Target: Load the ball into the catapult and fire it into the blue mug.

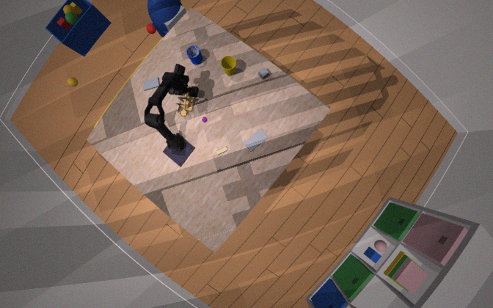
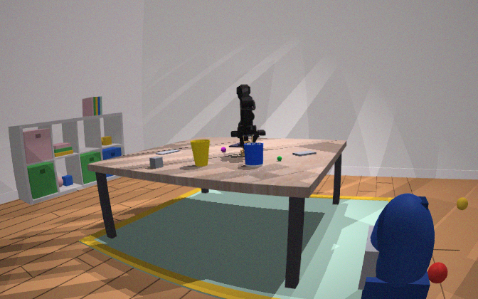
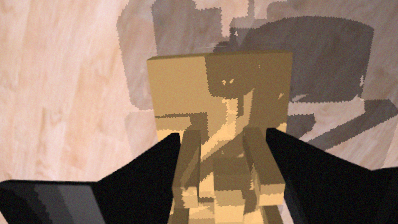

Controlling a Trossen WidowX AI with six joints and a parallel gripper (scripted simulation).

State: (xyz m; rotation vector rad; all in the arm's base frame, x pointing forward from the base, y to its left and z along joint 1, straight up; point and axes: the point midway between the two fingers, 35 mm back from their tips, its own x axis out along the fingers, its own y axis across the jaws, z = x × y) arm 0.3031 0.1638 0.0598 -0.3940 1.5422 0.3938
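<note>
Right now my gripper tip is 190 mm to the left of the purple ball, 60 mm past it and 20 mm above it. The rest, counted from my gripper tip: blue mug (250 mm ahead, 130 mm to the left, 10 mm below); then wooden catapult (60 mm behind, 30 mm to the right, 20 mm above); then small green ball (220 mm to the left, 120 mm ahead, 20 mm below).
</note>
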